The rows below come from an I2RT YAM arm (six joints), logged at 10 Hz.
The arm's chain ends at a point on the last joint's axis. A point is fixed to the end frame.
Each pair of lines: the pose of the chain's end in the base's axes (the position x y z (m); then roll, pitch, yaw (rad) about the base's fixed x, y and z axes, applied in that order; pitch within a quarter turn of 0, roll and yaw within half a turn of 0), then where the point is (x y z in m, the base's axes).
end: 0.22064 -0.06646 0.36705 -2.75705 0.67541 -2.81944
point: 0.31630 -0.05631 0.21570
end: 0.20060 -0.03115 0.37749 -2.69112 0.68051 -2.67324
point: 0.29871 -0.01767 0.22797
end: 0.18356 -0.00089 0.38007 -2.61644 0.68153 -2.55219
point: 0.28515 0.01262 0.23290
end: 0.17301 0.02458 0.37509 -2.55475 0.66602 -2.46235
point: 0.27631 0.03630 0.22896
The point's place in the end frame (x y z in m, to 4 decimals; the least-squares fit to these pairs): 0.0213 0.0472 0.1717
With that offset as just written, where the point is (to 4 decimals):
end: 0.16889 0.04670 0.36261 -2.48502 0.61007 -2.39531
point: 0.2712 0.0495 0.2153
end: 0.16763 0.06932 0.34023 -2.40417 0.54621 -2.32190
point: 0.2704 0.0614 0.1934
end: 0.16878 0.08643 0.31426 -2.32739 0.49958 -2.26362
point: 0.2745 0.0691 0.1705
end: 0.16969 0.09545 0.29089 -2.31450 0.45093 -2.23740
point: 0.2727 0.0737 0.1457
